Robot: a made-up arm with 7 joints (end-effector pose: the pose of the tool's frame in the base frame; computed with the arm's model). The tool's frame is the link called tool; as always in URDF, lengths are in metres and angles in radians.
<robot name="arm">
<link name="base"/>
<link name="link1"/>
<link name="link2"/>
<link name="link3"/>
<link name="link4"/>
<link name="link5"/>
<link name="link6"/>
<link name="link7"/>
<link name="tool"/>
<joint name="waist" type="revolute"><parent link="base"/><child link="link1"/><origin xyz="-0.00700 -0.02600 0.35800" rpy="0.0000 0.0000 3.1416"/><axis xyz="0 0 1"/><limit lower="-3.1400" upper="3.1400" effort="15" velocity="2.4"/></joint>
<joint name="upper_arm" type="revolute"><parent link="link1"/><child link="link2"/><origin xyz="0.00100 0.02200 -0.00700" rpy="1.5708 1.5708 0.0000"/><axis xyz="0 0 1"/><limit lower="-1.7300" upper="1.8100" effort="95" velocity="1"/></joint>
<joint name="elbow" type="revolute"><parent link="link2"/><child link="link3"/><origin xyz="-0.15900 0.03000 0.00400" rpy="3.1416 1.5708 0.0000"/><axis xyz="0 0 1"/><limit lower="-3.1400" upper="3.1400" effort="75" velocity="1.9"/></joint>
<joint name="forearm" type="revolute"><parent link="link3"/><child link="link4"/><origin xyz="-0.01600 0.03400 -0.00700" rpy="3.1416 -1.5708 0.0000"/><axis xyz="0 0 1"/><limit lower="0.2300" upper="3.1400" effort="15" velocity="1.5"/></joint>
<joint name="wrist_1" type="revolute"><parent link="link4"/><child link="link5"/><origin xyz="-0.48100 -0.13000 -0.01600" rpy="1.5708 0.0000 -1.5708"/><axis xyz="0 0 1"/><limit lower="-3.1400" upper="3.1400" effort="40" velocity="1.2"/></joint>
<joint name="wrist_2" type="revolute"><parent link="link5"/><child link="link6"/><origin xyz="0.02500 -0.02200 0.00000" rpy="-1.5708 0.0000 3.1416"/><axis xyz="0 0 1"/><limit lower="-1.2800" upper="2.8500" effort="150" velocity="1.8"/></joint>
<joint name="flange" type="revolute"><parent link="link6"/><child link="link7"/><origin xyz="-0.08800 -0.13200 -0.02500" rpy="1.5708 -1.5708 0.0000"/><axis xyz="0 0 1"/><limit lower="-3.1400" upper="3.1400" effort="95" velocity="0.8"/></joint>
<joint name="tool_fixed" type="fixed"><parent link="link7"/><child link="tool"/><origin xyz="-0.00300 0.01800 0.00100" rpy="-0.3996 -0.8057 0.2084"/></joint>
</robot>
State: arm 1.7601 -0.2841 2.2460 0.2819 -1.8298 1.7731 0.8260
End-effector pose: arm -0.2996 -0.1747 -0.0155 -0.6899 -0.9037 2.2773
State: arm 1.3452 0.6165 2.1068 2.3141 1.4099 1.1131 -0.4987
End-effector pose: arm -0.2684 0.1721 1.0803 0.4823 -0.9388 -0.1529
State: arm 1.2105 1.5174 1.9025 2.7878 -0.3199 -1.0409 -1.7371
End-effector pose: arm 0.3597 0.5749 0.4896 1.1638 0.6308 1.2112
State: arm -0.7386 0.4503 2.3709 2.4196 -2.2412 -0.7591 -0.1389
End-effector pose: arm -0.0455 0.1417 1.0172 -0.6708 -0.8834 1.4255
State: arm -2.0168 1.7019 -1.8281 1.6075 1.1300 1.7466 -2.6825
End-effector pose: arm -0.6565 -0.0025 0.3516 2.8658 0.9705 -0.5564
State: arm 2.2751 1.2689 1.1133 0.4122 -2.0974 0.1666 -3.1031
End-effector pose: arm -0.0498 -0.5235 0.1908 -0.9200 2.2138 -0.5508
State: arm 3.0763 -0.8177 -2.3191 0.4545 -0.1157 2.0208 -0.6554
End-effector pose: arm -0.0955 0.1976 -0.0012 0.6984 -1.9717 0.8032
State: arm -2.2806 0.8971 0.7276 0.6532 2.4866 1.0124 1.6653
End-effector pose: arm 0.2891 -0.2835 -0.0533 0.7704 0.5970 -0.4284
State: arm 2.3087 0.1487 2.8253 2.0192 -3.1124 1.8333 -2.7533
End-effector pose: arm 0.1437 -0.3145 1.0077 -0.7890 -0.9405 1.1076
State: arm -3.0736 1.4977 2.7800 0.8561 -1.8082 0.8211 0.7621
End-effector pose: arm 0.2081 -0.1829 0.9566 0.9471 -0.4277 -0.1563
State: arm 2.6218 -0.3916 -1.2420 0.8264 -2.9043 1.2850 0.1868
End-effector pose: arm 0.0981 0.6096 0.3162 -0.8892 -0.0651 0.5770
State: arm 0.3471 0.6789 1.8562 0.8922 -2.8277 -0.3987 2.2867
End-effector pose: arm -0.4588 0.2536 0.3447 0.5998 -2.3358 -1.6718
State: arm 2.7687 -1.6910 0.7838 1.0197 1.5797 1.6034 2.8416
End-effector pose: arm -0.1767 -0.4771 0.6223 0.2874 2.2926 -0.8124
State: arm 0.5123 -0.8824 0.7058 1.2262 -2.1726 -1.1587 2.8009
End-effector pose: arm -0.1149 0.4132 0.5423 0.5300 2.1035 1.3099
